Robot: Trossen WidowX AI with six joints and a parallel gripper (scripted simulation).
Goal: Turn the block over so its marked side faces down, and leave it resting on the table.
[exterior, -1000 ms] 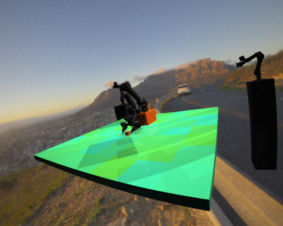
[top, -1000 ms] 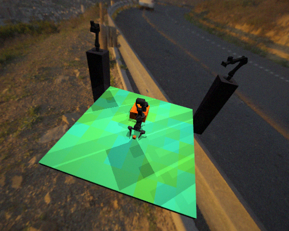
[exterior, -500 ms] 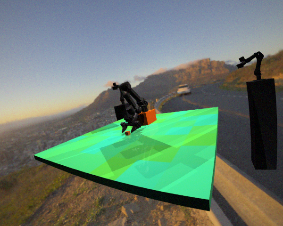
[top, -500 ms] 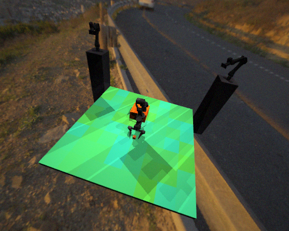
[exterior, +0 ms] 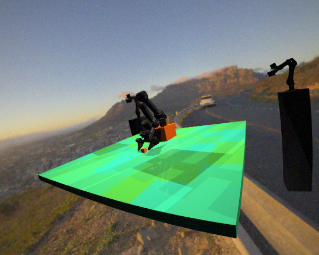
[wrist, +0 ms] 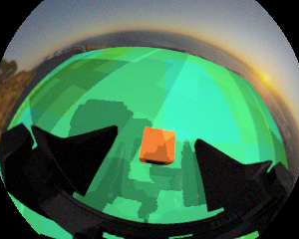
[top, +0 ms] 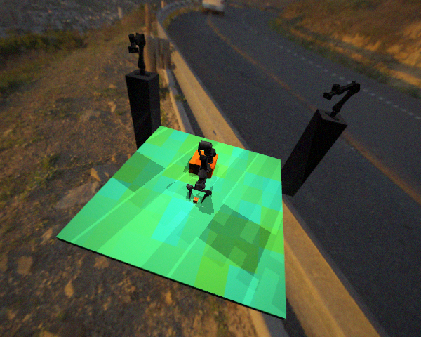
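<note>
The orange block is 20 mm behind my gripper tip.
</note>
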